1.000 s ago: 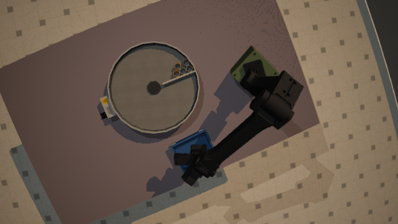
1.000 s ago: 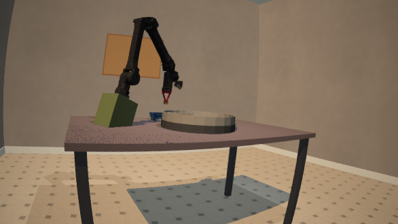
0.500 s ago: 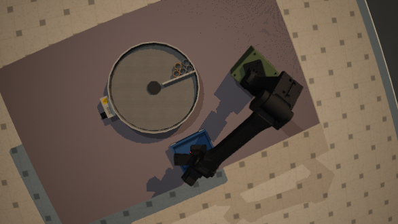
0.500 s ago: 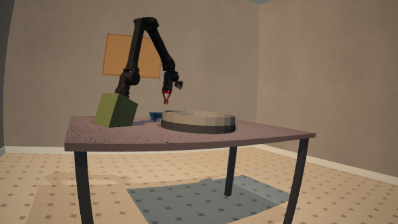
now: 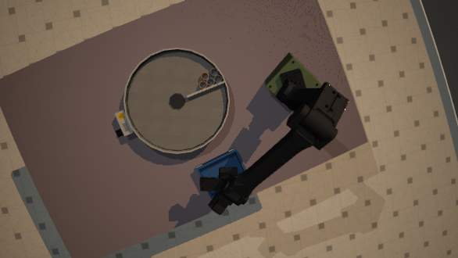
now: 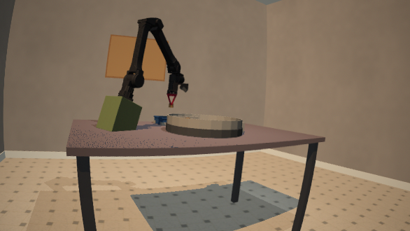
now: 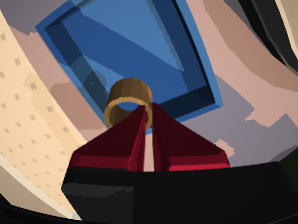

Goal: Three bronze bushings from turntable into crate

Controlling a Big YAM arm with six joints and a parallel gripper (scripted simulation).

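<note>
Now: the blue crate 10 mm to the left of my hand and 120 mm below it. Also, from my hand: turntable: 90 mm ahead, 340 mm to the right, 90 mm below.
</note>
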